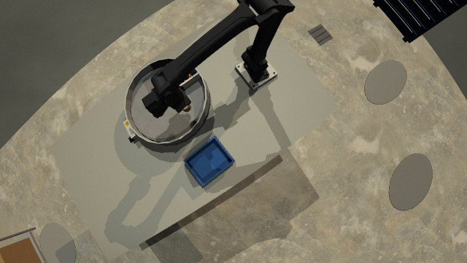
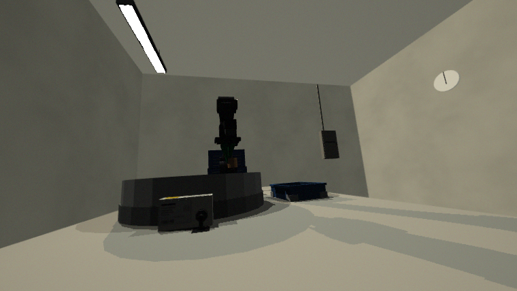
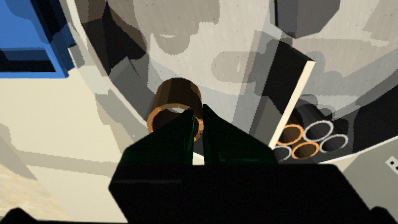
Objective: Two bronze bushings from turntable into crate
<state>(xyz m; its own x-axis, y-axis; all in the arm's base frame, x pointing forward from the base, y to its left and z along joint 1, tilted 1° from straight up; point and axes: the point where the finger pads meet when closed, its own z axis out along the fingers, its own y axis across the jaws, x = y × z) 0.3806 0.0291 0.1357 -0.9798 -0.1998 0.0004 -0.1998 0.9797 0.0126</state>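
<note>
Right now my hand is 20 mm short of the blue crate, 260 mm to the right of it and 130 mm above it. The rest, counted from my hand: turntable: 90 mm ahead, 90 mm to the right, 100 mm below.
</note>
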